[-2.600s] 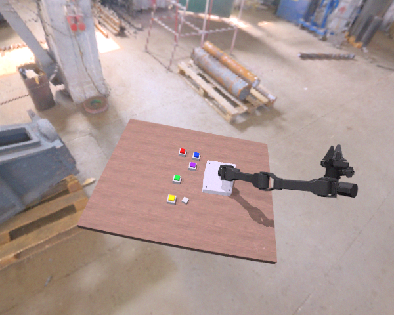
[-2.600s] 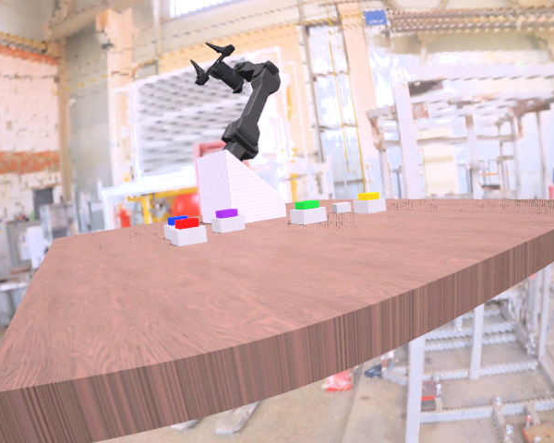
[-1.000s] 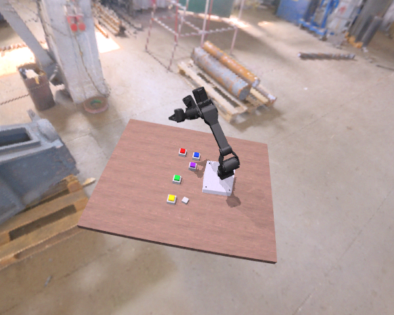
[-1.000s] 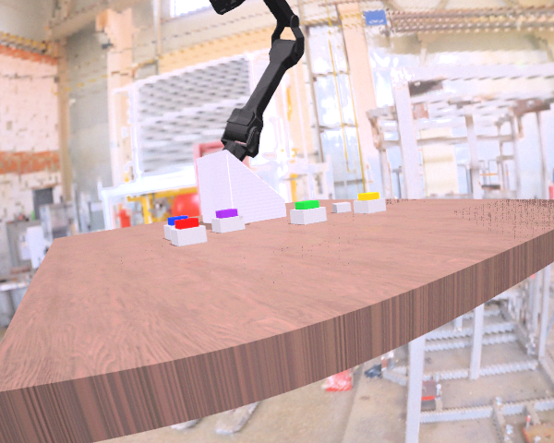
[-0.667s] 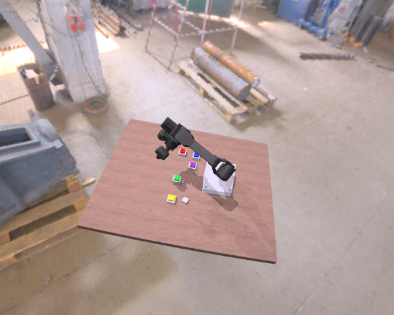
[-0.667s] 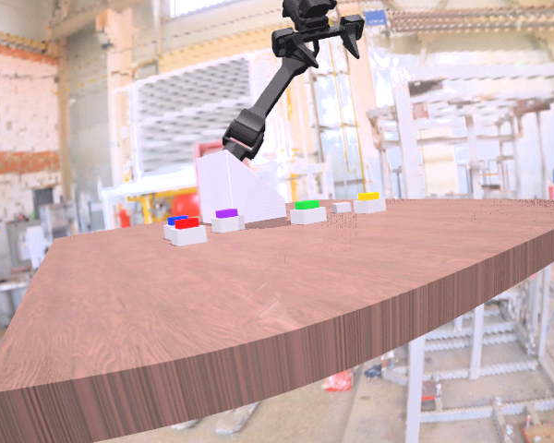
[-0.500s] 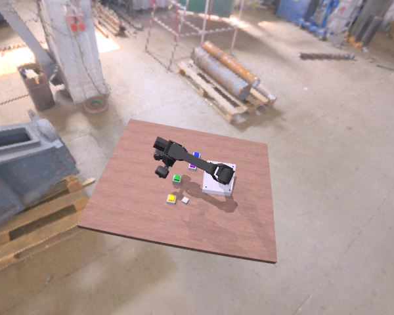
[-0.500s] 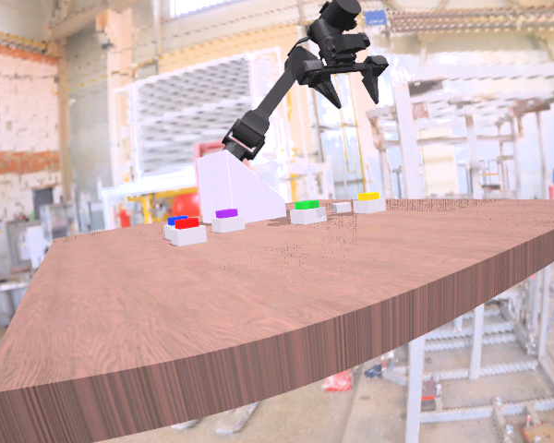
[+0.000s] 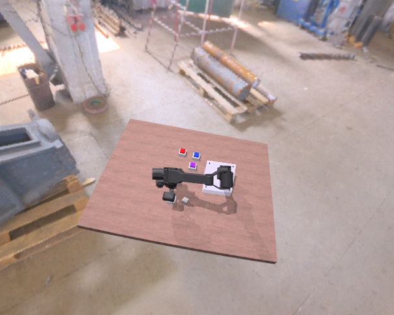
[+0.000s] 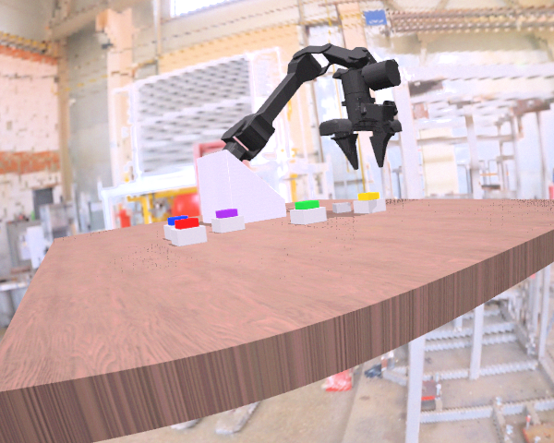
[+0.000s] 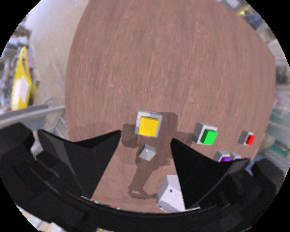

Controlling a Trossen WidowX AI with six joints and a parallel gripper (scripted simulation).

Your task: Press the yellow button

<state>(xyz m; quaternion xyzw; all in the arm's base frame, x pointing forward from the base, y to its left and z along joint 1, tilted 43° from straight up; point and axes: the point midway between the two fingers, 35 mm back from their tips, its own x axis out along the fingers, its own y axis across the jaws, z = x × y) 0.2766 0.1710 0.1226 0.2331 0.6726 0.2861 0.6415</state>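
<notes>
Right now the yellow button is 1 cm behind my gripper tip and 6 cm below it. The rest, counted from my gripper tip: green button 15 cm to the right, 6 cm below; purple button 8 cm behind, 28 cm to the right, 6 cm below; grey block 9 cm behind, 2 cm to the right, 8 cm below.
</notes>
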